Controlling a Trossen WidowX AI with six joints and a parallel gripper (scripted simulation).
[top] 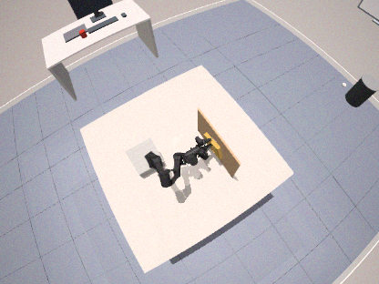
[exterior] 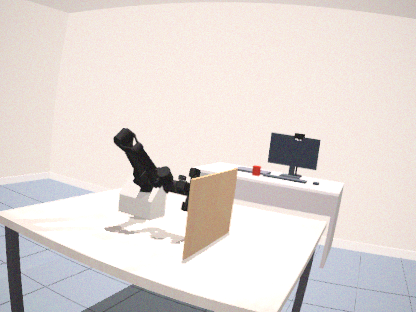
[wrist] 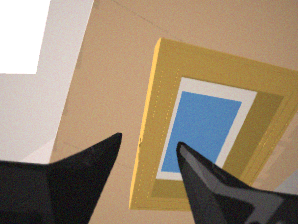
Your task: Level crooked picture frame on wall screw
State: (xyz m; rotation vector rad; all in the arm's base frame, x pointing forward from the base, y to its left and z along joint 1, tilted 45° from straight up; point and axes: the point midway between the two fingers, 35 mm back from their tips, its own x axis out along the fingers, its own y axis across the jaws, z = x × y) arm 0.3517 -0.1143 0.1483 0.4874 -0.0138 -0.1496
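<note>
The picture frame is 50 mm below my gripper tip, 20 mm to the right of it and 10 mm ahead of it. Also, from my gripper tip: wall board (60 mm below, 20 mm to the right, 20 mm ahead).
</note>
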